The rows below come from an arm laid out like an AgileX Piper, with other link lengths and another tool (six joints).
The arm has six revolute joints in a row. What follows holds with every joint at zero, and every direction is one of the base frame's. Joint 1 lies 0.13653 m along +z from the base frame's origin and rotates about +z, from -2.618 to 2.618 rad. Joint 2 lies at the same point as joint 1 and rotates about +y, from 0 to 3.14 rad. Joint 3 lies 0.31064 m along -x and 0.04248 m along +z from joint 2 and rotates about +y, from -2.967 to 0 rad. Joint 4 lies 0.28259 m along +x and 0.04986 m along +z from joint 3 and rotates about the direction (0.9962, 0, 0.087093), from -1.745 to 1.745 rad. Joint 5 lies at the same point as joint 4 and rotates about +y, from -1.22 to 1.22 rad. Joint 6 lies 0.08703 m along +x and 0.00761 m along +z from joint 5 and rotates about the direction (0.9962, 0, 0.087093), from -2.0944 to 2.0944 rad. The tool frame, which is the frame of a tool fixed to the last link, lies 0.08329 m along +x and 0.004 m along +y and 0.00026 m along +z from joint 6; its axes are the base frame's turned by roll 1.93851, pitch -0.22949 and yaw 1.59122 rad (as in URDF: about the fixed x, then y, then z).
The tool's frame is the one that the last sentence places.
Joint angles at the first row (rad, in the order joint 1, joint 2, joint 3, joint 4, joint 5, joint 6):
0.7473, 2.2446, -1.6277, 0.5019, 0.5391, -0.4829
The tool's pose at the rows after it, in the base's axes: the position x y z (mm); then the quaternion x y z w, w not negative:
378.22 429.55 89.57 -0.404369 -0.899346 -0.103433 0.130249
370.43 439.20 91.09 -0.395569 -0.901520 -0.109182 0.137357
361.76 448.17 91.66 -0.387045 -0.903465 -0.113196 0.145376
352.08 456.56 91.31 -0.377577 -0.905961 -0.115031 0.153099
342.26 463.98 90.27 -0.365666 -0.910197 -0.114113 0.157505
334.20 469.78 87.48 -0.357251 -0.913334 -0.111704 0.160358
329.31 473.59 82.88 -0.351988 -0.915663 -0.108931 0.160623
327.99 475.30 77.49 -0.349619 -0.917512 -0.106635 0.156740
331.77 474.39 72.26 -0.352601 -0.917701 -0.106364 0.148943
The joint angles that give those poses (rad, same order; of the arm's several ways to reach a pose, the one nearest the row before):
0.7654, 2.2474, -1.6368, 0.5301, 0.5376, -0.5028
0.7828, 2.2501, -1.6417, 0.5621, 0.5368, -0.5232
0.8004, 2.2527, -1.6440, 0.5939, 0.5371, -0.5427
0.8189, 2.2554, -1.6441, 0.6224, 0.5387, -0.5619
0.8376, 2.2583, -1.6441, 0.6399, 0.5420, -0.5802
0.8537, 2.2637, -1.6440, 0.6486, 0.5423, -0.5893
0.8649, 2.2726, -1.6445, 0.6515, 0.5381, -0.5953
0.8708, 2.2826, -1.6448, 0.6458, 0.5279, -0.5977
0.8691, 2.2926, -1.6458, 0.6319, 0.5105, -0.5930

